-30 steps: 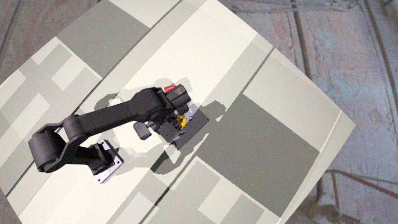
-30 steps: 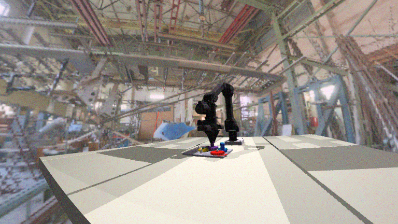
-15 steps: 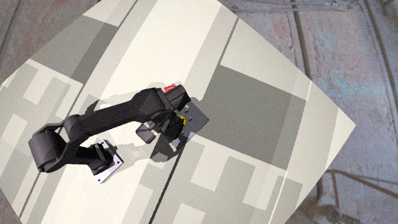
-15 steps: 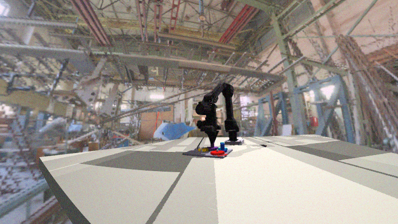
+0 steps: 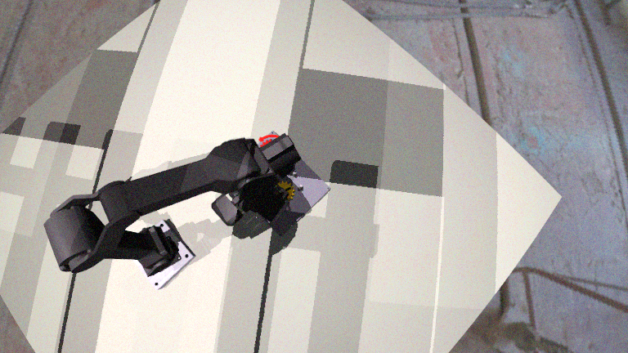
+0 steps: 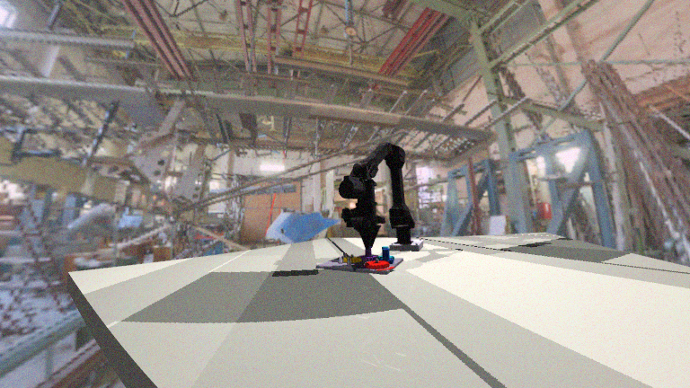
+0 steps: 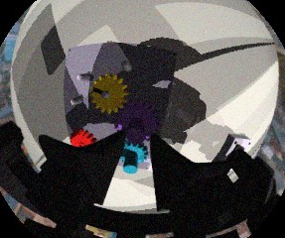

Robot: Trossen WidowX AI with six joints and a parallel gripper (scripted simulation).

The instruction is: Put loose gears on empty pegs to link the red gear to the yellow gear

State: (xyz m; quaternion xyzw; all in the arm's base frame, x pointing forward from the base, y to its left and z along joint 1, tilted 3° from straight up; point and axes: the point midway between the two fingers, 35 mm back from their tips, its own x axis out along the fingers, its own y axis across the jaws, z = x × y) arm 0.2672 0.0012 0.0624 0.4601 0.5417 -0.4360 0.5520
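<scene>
Now: the purple gear 2 cm below my gripper tip. Also, from my gripper tip: teal gear: 1 cm behind, 5 cm to the left, 2 cm below; then blue gear: 3 cm ahead, 8 cm to the left, 2 cm below; then yellow gear: 5 cm ahead, 3 cm to the right, 2 cm below.
</scene>
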